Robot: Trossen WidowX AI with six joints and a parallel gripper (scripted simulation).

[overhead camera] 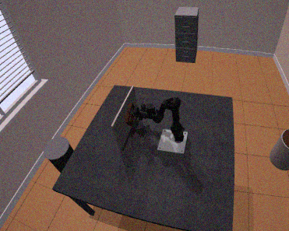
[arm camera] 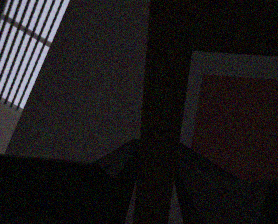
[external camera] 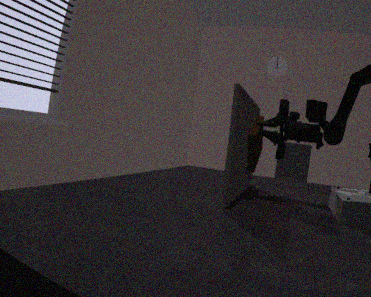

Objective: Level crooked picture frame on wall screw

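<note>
Now: gripper tip 20 mm to the left of the picture frame and 50 mm above it. Round my gripper tip: upright wall panel 20 mm ahead, 70 mm below.
</note>
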